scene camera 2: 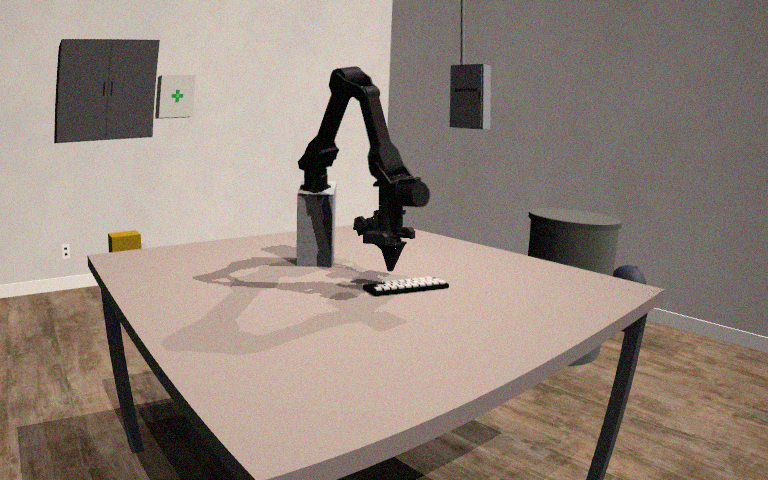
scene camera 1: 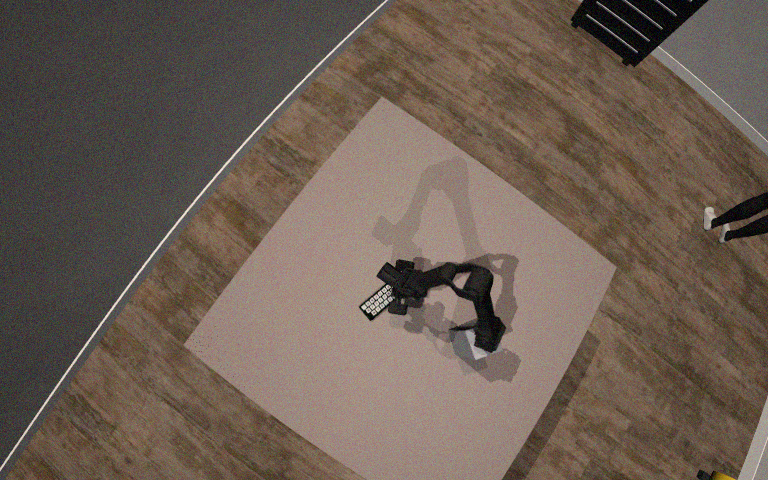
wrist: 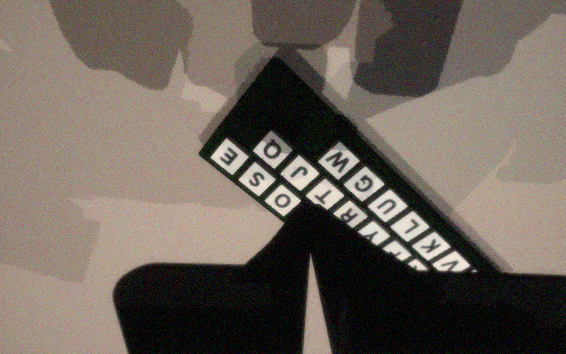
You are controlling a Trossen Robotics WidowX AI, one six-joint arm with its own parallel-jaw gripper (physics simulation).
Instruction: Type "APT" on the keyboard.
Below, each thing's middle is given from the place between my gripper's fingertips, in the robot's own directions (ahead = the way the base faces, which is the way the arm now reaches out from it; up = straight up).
Scene:
The black keyboard point(wrist: 278, 98) is 2 cm ahead of my hand, 4 cm to the left of it and 4 cm below it.

